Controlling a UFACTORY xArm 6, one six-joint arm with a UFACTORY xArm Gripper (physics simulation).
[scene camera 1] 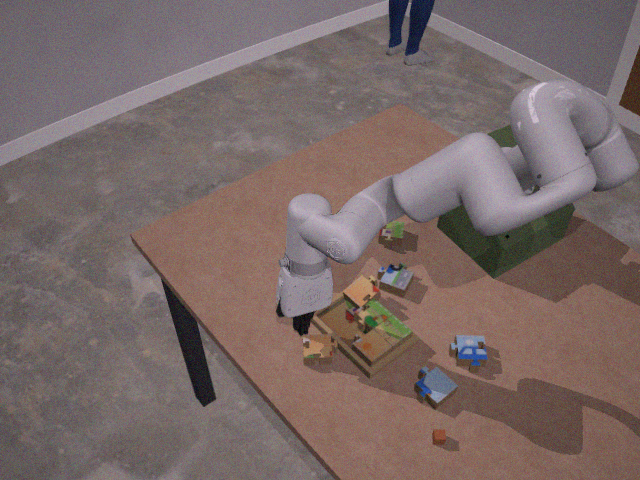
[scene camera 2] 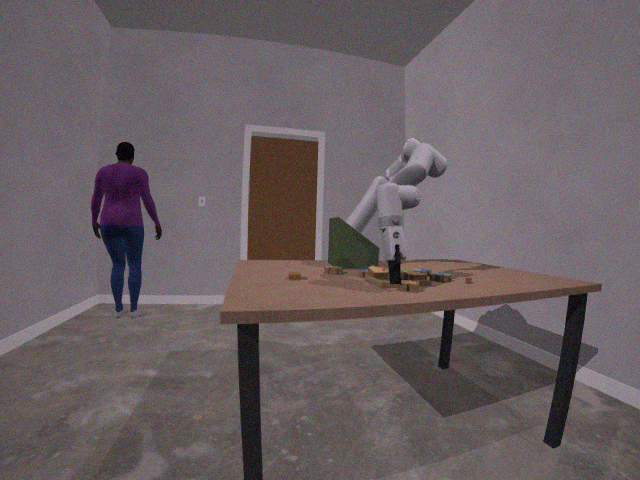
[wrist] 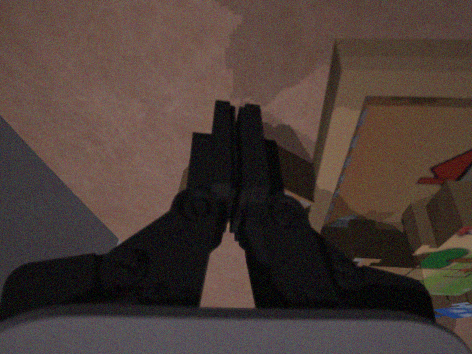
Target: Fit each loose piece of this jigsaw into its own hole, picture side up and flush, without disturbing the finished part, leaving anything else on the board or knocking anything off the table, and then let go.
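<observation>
My gripper [scene camera 1: 301,330] [scene camera 2: 394,282] [wrist: 231,131] is shut and empty, pointing down beside the board's left corner. An orange-topped piece [scene camera 1: 317,347] [scene camera 2: 412,285] [wrist: 298,172] lies on the table close by, partly hidden by the fingers in the wrist view. The jigsaw board [scene camera 1: 393,355] [wrist: 345,120] has an open area on its left and a green picture section. A tan piece [scene camera 1: 359,290] sits raised at the board's back corner. Loose on the table are a grey road piece [scene camera 1: 397,277], a green piece [scene camera 1: 394,229], a blue car piece [scene camera 1: 470,347] and a pale blue piece [scene camera 1: 437,385].
A small orange-red cube [scene camera 1: 438,436] [scene camera 2: 468,280] lies near the blue pieces. A small tan block [scene camera 2: 294,275] lies farther left in scene camera 2. The green angular block [scene camera 1: 496,253] [scene camera 2: 351,248] stands under the arm's base. The table's edge [scene camera 1: 242,379] runs near the gripper. A person [scene camera 2: 123,206] stands away from the table.
</observation>
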